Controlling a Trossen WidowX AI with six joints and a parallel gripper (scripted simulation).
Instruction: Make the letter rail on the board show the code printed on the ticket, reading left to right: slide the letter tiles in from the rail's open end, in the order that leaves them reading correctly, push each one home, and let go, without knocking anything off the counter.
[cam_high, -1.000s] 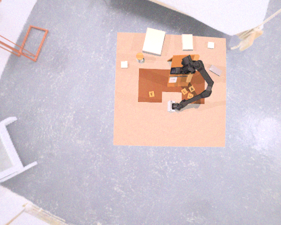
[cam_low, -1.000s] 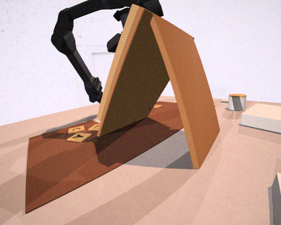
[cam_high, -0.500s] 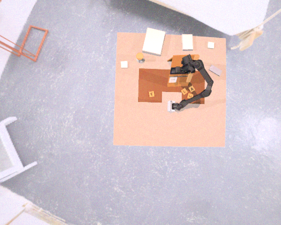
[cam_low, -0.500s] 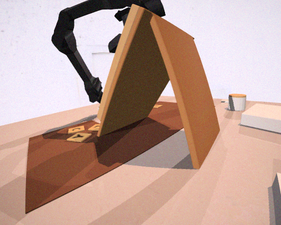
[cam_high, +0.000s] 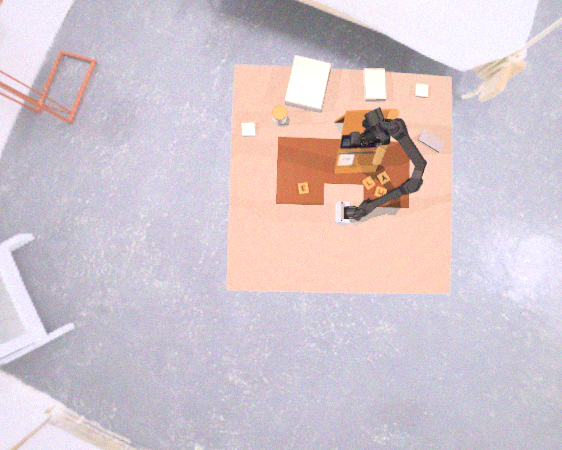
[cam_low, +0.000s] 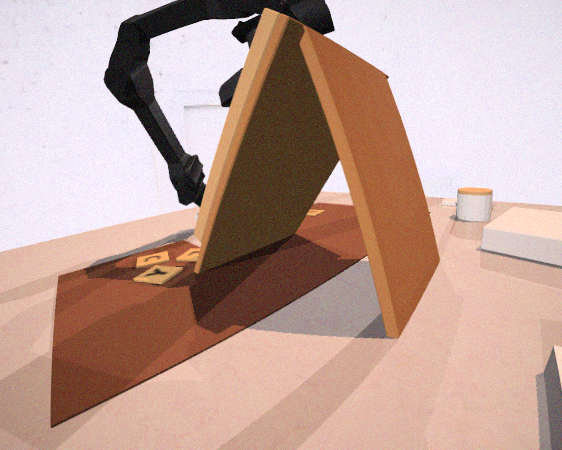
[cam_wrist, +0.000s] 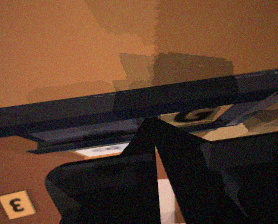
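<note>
Right now my gripper tip is 90 mm above the white ticket, 60 mm to the right of it and 60 mm past it. The rest, counted from my gripper tip: large white box: 390 mm ahead, 260 mm to the left, 150 mm below; then brown mat: 170 mm below, 150 mm behind, 50 mm to the left; then capped canister: 420 mm to the left, 190 mm ahead, 140 mm below.
</note>
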